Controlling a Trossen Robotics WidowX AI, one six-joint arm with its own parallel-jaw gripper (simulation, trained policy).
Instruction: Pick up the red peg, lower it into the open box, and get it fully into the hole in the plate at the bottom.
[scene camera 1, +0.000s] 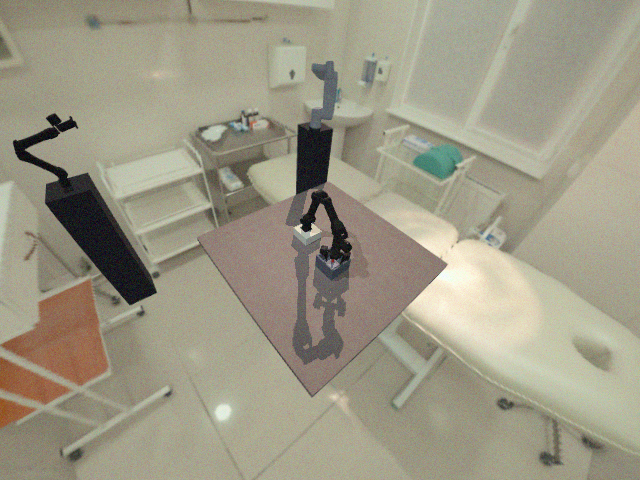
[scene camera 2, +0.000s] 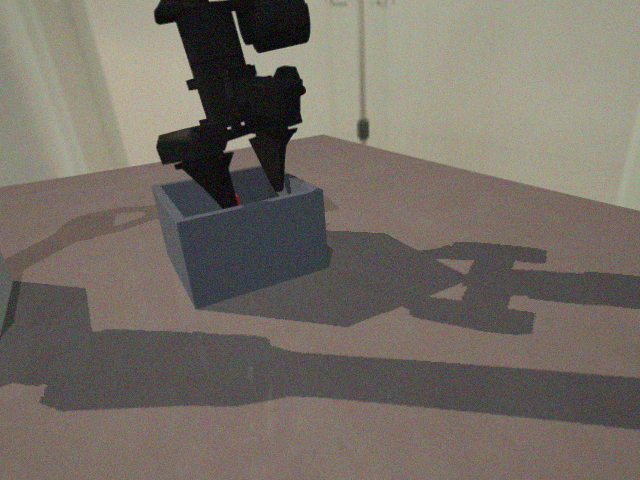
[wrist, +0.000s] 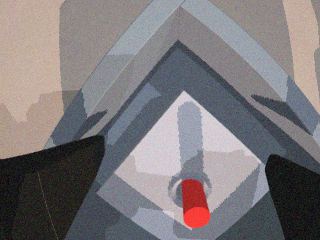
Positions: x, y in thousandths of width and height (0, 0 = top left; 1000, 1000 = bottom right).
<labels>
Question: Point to a red peg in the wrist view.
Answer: At 611, 865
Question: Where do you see a pale plate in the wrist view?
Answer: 583, 594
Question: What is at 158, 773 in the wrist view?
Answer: The gripper.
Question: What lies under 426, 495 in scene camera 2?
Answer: A blue box.
</labels>
